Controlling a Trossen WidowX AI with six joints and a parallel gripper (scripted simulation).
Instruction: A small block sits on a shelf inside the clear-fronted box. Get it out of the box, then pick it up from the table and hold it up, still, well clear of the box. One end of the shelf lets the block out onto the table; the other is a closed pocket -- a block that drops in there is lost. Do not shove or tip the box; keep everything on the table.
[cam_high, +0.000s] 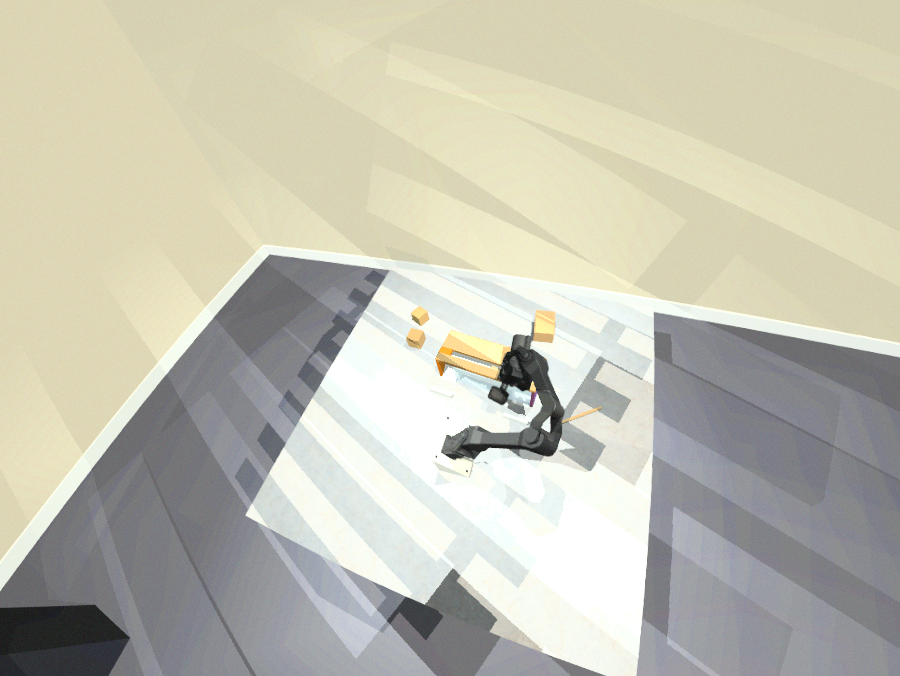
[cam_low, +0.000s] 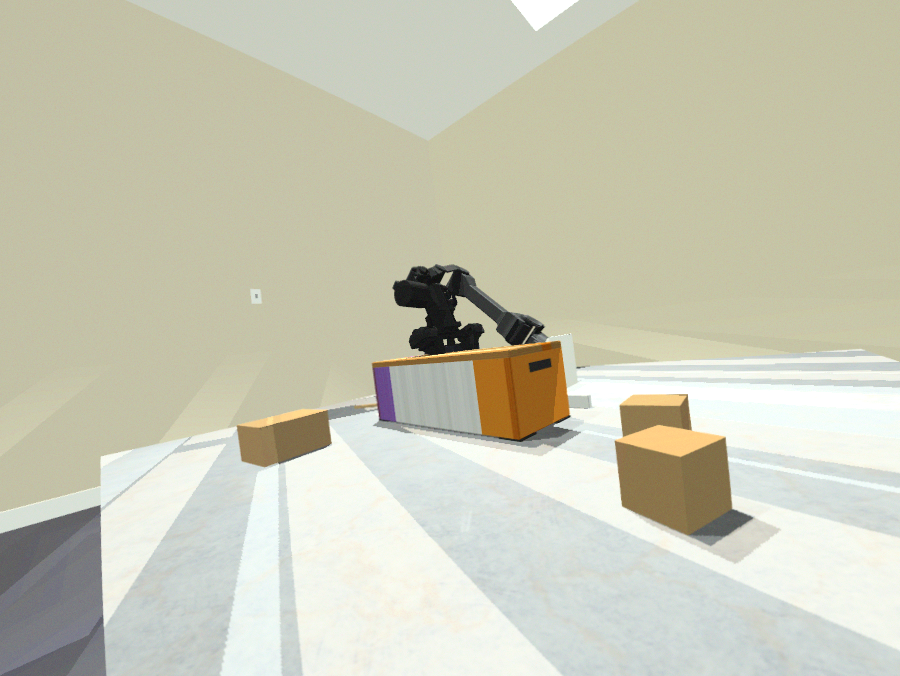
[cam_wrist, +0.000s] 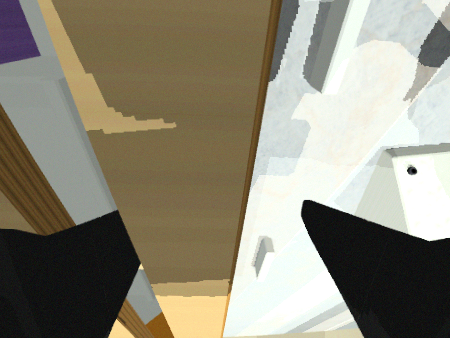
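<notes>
My gripper tip is now 50 mm short of the tan block and 30 mm to the right of it. From my gripper tip the other things lie so: thin stick 310 mm to the right, 80 mm below; box 50 mm to the left, 40 mm ahead, 30 mm below.
</notes>
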